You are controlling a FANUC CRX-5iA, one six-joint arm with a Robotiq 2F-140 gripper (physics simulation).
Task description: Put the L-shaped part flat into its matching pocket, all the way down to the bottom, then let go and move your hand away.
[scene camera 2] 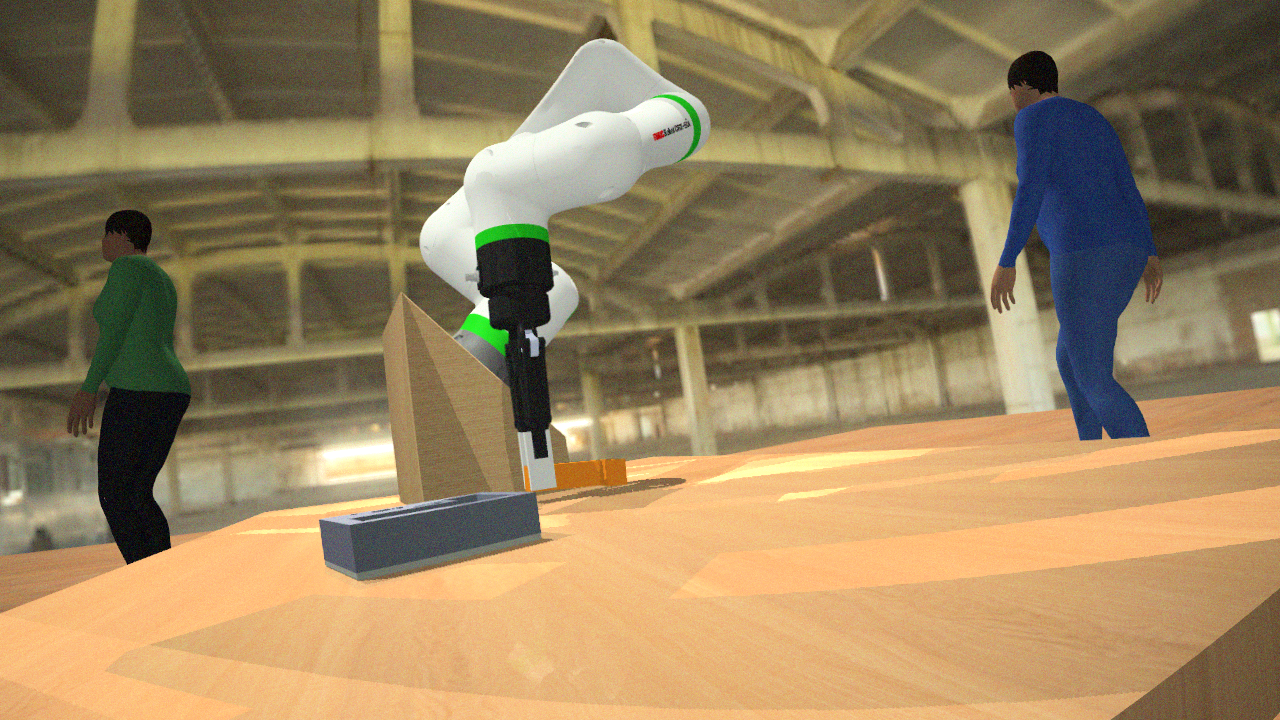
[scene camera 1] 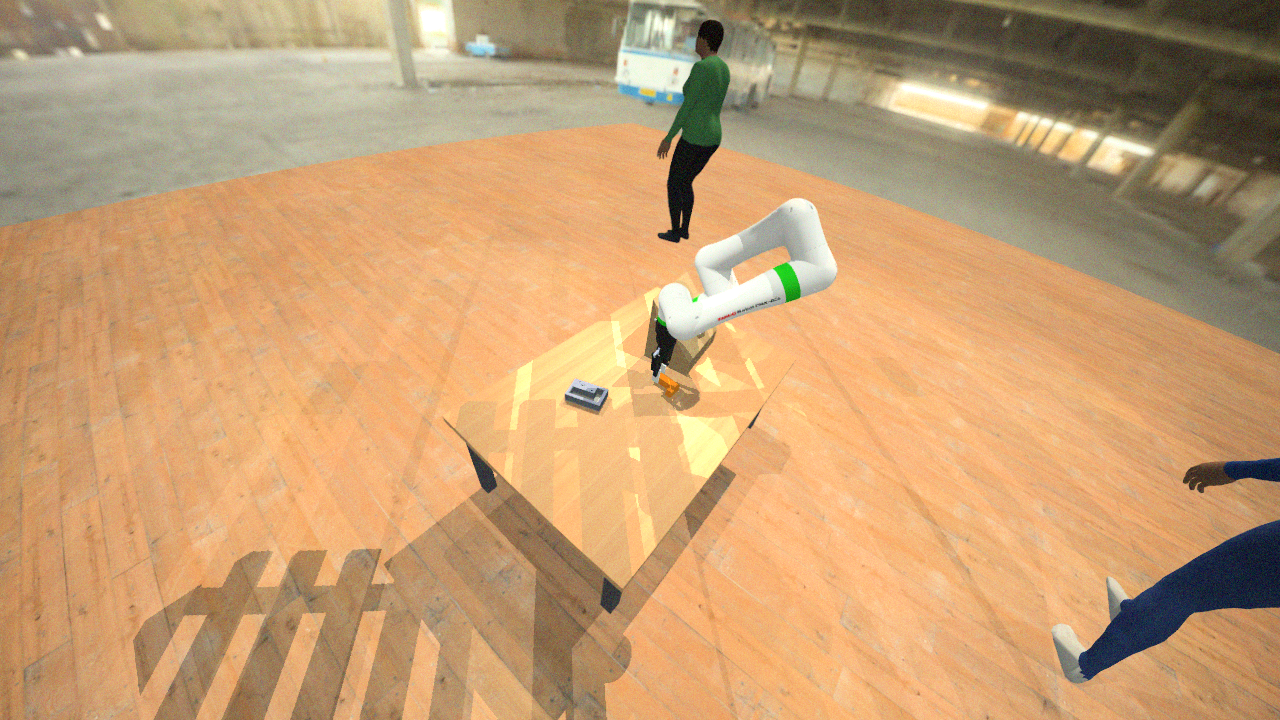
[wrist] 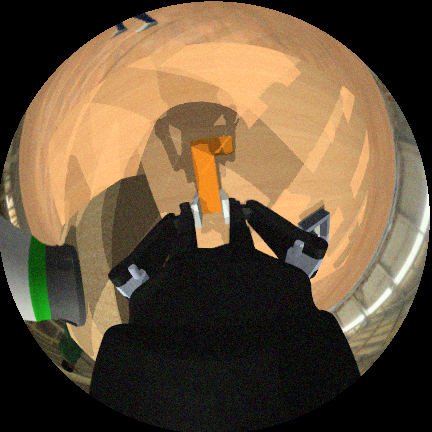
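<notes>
The orange L-shaped part is between the fingers of my gripper. The gripper is shut on the end of its long arm; the short arm points away from the gripper. Its shadow falls apart from it on the table, and it seems to hang a little above the top. The grey-blue block with the pocket in its top stands apart from the part, to the left in scene camera 1. The gripper partly hides the block in the wrist view.
A wooden wedge-shaped block stands on the table near the robot's base. A person in green and a person in blue stand on the floor away from the table.
</notes>
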